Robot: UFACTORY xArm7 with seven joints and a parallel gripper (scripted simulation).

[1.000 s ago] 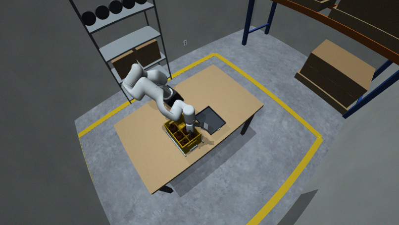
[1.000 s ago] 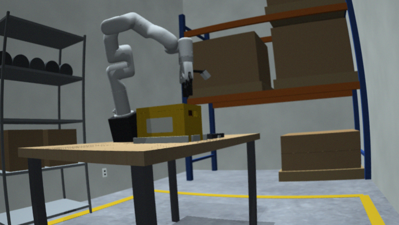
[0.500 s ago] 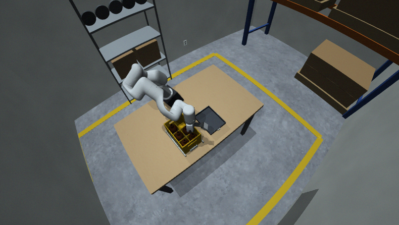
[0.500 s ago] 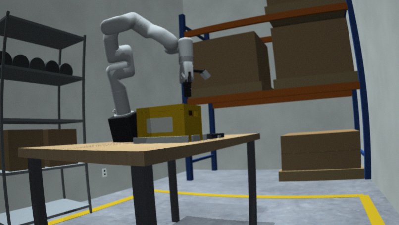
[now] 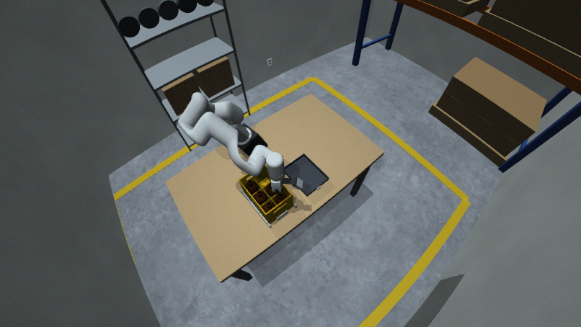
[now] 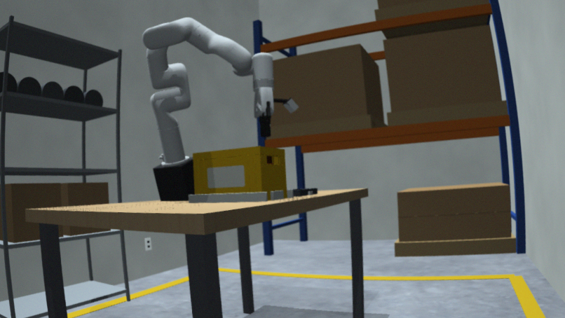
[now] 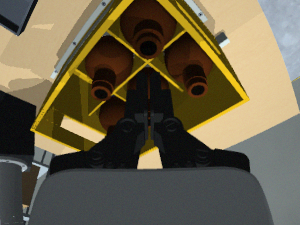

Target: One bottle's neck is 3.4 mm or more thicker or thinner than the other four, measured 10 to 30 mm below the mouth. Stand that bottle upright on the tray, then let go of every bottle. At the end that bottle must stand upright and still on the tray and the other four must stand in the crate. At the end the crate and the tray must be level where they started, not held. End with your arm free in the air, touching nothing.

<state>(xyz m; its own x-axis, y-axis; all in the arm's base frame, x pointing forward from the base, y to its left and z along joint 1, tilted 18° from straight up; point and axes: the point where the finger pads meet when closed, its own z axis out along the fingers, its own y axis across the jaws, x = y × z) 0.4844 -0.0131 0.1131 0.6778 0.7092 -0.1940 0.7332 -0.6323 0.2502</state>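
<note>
The crate is 16 cm below my hand, 9 cm behind it and 5 cm to the right of it. Also, from my hand: tray (25 cm to the left, 23 cm below, 8 cm behind); then bottle (15 cm below).
</note>
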